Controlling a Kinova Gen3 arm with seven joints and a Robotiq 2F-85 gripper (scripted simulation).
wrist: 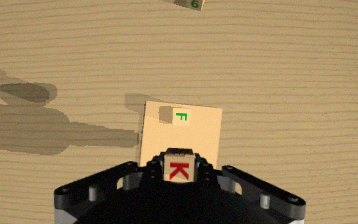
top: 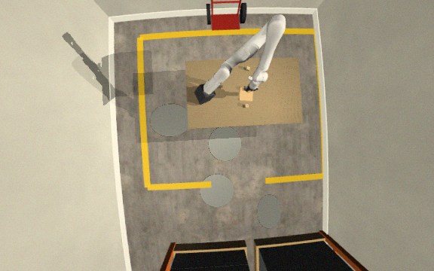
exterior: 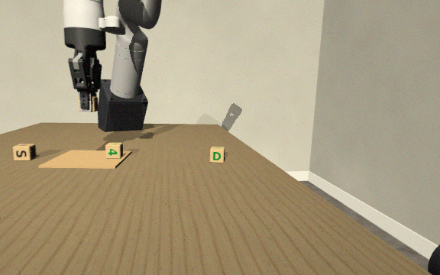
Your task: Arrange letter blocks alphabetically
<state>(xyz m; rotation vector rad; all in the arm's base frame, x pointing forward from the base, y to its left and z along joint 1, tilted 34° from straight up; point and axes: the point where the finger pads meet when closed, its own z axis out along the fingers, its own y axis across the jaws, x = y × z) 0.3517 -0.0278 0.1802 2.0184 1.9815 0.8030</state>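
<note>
Now: hand 120 mm above the tan mat.
</note>
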